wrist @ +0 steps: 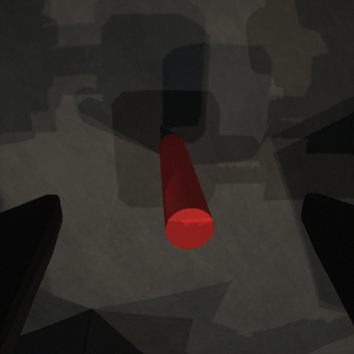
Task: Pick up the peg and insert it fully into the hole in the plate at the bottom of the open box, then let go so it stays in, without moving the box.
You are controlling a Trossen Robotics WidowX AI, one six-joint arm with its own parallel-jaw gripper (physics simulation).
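Note:
A red round peg (pixel 186 185) stands upright on the table in the middle of the wrist view, its bright flat top end facing the camera. My gripper (pixel 184 206) is wide open, one dark finger at the left edge and one at the right edge of the view. The peg's top shows between the two fingers, and neither finger touches it. The box, the plate and its hole cannot be made out for certain.
The dark grey table top (pixel 115 250) carries several overlapping shadows around the peg. A black angular shape (pixel 85 335) shows at the bottom left, and another dark shape (pixel 332 137) shows at the right edge.

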